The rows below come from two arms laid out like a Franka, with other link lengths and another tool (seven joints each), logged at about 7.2 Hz.
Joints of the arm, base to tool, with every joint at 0 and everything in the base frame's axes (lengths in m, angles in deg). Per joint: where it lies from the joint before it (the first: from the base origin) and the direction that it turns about. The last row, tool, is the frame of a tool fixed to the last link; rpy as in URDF.
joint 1: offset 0 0 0.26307 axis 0 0 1
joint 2: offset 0 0 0 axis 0 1 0
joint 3: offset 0 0 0.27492 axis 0 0 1
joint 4: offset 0.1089 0 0 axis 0 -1 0
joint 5: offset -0.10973 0 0.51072 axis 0 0 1
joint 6: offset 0 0 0 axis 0 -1 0
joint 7: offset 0.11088 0 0 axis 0 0 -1
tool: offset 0.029 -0.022 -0.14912 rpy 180 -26.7 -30.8
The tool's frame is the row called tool.
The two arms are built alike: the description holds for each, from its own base.
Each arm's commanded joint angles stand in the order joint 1, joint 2, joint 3, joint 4, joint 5, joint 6, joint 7.
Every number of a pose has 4 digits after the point. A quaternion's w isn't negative.
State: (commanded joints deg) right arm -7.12 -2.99 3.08 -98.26 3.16 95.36 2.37; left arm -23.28 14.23 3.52 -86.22 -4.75 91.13 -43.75
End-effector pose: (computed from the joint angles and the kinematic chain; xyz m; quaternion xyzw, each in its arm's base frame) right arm 0.7492 -0.0681 0.4557 0.9224 -0.3186 0.2129 0.0495; left arm 0.7645 -0.2861 0.3475 0.9879 -0.0516 0.1449 0.0220
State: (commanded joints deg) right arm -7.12 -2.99 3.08 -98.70 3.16 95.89 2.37; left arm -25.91 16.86 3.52 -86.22 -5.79 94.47 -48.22
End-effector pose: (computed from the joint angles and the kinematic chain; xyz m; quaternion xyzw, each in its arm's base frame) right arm 0.7499 -0.0683 0.4519 0.9221 -0.3188 0.2136 0.0494; left arm 0.7625 -0.3250 0.3168 0.9882 -0.0322 0.1480 0.0211
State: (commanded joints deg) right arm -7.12 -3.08 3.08 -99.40 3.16 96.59 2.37; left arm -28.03 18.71 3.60 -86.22 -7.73 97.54 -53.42
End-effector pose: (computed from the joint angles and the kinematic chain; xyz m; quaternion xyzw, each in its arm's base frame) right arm 0.7503 -0.0684 0.4467 0.9218 -0.3191 0.2144 0.0493; left arm 0.7589 -0.3565 0.2965 0.9882 0.0024 0.1513 0.0259
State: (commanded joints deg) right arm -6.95 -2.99 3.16 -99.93 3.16 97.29 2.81; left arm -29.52 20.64 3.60 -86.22 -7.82 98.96 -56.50
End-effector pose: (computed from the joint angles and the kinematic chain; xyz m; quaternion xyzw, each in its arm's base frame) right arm 0.7515 -0.0655 0.4411 0.9211 -0.3210 0.2147 0.0496; left arm 0.7541 -0.3761 0.2712 0.9889 0.0164 0.1467 0.0167
